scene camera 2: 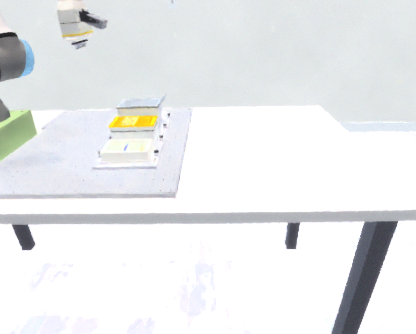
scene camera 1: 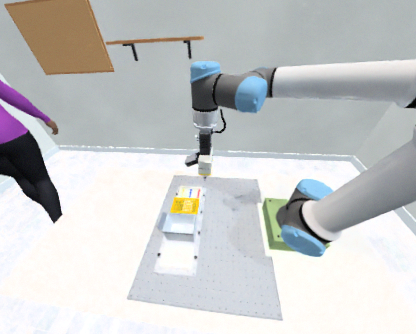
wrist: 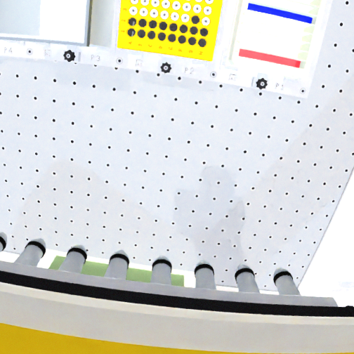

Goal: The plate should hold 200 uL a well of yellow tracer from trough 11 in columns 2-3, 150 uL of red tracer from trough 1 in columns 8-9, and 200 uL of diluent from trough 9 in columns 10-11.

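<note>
My pipetting head (scene camera 1: 205, 173) (scene camera 2: 78, 43) (wrist: 161, 266) hangs high above the pegboard, to the side of the labware row. Its nozzles, in the foreground of the wrist view, are bare, with black rings and no tips. A trough reservoir (scene camera 1: 189, 192) (scene camera 2: 126, 150) (wrist: 277, 35) stands at P1, with blue and red strips showing in the wrist view and a yellow one in scene camera 1. A yellow tip rack (scene camera 1: 185, 205) (scene camera 2: 133, 122) (wrist: 167, 45) is at P2; its two columns nearest the label strip are dark and empty, plus one more hole. The well plate cannot be made out.
A grey-walled open box (scene camera 1: 180, 226) (scene camera 2: 140, 103) (wrist: 89, 22) stands beyond the tip rack. The labware rests on a white carrier strip with black knobs, on the pegboard (scene camera 1: 230, 280) (scene camera 2: 55, 177) (wrist: 115, 150). A green base block (scene camera 1: 274, 225) (scene camera 2: 17, 131) is under the arm. A person (scene camera 1: 30, 165) stands left.
</note>
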